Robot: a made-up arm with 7 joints.
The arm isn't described. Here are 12 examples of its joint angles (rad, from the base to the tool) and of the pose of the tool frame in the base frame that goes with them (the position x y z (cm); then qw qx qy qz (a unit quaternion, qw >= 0)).
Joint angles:
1: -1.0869 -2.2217 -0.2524 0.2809 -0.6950 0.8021 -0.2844
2: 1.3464 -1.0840 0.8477 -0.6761 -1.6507 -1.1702 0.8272
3: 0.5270 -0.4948 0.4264 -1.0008 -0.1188 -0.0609 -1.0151
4: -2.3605 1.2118 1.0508 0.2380 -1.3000 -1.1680 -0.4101
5: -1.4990 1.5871 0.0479 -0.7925 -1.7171 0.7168 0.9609
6: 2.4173 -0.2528 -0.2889 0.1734 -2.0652 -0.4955 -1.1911
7: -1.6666 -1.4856 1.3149 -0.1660 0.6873 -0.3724 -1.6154
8: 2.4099 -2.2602 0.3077 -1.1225 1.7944 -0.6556 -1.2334
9: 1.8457 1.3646 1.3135 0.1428 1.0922 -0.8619 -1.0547
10: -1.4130 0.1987 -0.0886 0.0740 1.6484 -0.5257 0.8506
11: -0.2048 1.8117 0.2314 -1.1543 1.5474 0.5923 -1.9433
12: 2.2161 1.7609 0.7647 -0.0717 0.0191 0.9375 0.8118
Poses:
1: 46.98 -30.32 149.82 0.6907 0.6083 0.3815 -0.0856
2: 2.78 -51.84 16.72 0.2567 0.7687 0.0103 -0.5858
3: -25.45 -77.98 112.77 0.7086 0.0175 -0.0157 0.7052
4: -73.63 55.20 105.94 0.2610 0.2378 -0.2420 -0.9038
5: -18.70 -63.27 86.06 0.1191 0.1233 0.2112 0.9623
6: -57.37 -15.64 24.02 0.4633 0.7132 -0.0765 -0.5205
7: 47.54 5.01 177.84 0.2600 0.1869 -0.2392 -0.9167
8: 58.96 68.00 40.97 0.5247 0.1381 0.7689 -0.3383
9: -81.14 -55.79 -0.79 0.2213 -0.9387 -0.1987 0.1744
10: -97.37 27.01 109.03 0.3074 -0.9082 0.1978 0.2039
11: -65.80 -9.86 13.17 0.6042 -0.6471 0.3308 0.3267
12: -114.33 18.31 33.16 0.5725 0.7705 -0.2632 0.0964
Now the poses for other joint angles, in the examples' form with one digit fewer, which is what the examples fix.
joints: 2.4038 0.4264 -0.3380 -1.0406 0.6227 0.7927 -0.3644
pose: -56.0 -62.0 54.0 0.120 0.963 0.234 0.056
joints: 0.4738 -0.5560 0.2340 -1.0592 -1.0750 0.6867 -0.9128
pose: -29.9 -57.9 109.3 0.756 0.415 -0.262 0.433
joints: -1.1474 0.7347 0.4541 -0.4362 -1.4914 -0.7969 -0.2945
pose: -61.3 -41.6 97.6 0.197 -0.163 -0.675 0.692
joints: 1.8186 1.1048 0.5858 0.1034 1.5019 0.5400 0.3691
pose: -96.2 -22.9 30.6 0.952 0.208 0.070 0.215
